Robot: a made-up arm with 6 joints. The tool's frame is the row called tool.
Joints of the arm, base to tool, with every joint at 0 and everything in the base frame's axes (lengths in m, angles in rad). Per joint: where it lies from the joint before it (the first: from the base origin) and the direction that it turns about. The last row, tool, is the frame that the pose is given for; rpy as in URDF.
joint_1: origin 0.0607 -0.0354 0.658 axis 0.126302 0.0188 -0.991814
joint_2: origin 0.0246 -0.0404 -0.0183 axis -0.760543 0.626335 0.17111
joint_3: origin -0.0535 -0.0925 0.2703 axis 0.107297 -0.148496 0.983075
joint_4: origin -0.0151 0.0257 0.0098 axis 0 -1 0
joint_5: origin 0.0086 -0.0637 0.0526 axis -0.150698 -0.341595 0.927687
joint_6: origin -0.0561 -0.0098 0.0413 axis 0 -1 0
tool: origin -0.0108 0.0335 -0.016 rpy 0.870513 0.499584 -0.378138
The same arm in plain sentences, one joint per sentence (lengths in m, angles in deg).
The arm has six revolute joints in a row. What follows holds with every joint at zero, and every direction is one of the base frame's. The first joint lies 0.0607 m along +x and 0.0354 m along -y and 0.658 m along +z from the base frame's origin and rotates about the direction (0.126302, 0.0188, -0.991814). The second joint lies 0.0246 m along +x and 0.0404 m along -y and 0.0183 m along -z from the first joint and rotates about the direction (-0.760543, 0.626335, 0.17111). The third joint lies 0.0535 m along -x and 0.0925 m along -y and 0.2703 m along +z from the second joint and rotates about the direction (0.107297, -0.148496, 0.983075). The fourth joint lies 0.0151 m along -x and 0.0257 m along +y and 0.0098 m along +z from the third joint and rotates about -y. The fifth joint lies 0.0086 m along +x and 0.0637 m along -y and 0.0526 m along +z from the fourth joint and rotates about the direction (-0.150698, -0.341595, 0.927687). The sixth joint lies 0.0561 m along -x and 0.0098 m along -y and 0.0413 m along +z from the fifth joint and rotates about -y. The tool frame, which is the frame that the pose is given for, lies 0.0108 m along -x and 0.0335 m along +y and 0.016 m along -z from the sixth joint; its axes are the base frame's turned by roll 49.88, pitch 28.62 and yaw -21.67 deg (as in URDF: about the fixed x, then y, then z).
